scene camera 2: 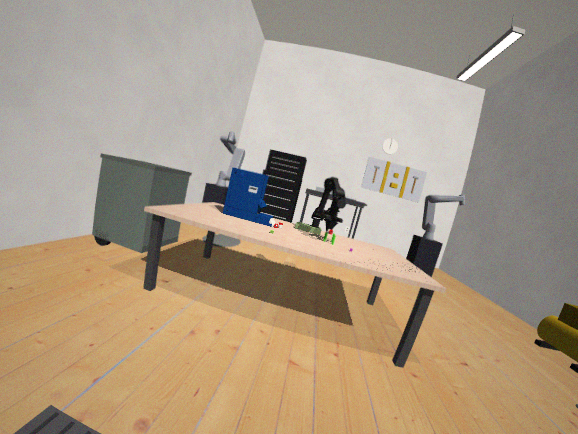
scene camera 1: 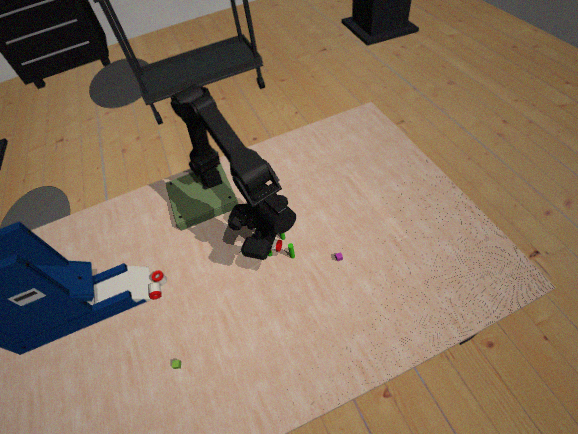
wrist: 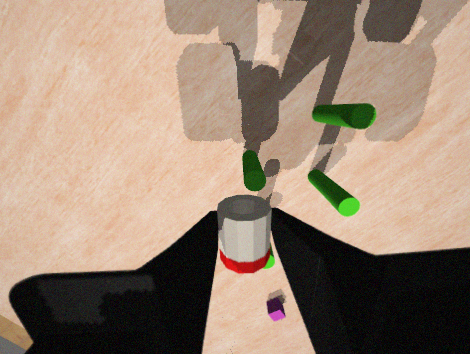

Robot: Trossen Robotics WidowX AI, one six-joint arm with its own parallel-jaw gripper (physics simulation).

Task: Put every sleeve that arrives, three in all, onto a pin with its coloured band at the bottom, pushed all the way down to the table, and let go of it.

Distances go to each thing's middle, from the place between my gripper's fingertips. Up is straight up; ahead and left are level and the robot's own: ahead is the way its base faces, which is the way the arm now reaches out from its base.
Now: the blue feeder (scene camera 1: 53, 296) 50 mm behind my hand, 540 mm to the right of it and 80 mm above it.
